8 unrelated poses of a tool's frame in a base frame.
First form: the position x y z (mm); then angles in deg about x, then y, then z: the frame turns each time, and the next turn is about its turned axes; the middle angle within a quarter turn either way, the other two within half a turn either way.
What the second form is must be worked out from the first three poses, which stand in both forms.
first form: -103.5 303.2 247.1 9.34 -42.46 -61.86
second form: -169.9 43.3 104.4 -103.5 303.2 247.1
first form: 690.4 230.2 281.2 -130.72 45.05 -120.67
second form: 37.1 117.4 118.0 690.4 230.2 281.2
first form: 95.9 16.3 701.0 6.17 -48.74 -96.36
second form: -174.6 49.0 75.5 95.9 16.3 701.0
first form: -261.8 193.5 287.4 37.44 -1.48 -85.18
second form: -92.4 37.5 6.8 -261.8 193.5 287.4
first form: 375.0 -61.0 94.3 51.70 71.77 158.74
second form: -14.5 78.8 -148.1 375.0 -61.0 94.3
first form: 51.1 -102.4 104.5 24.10 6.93 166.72
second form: -73.4 25.0 -118.4 51.1 -102.4 104.5
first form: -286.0 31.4 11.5 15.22 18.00 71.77
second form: -38.9 23.4 113.1 -286.0 31.4 11.5
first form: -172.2 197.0 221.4 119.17 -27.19 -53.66
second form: -120.5 115.7 22.0 -172.2 197.0 221.4
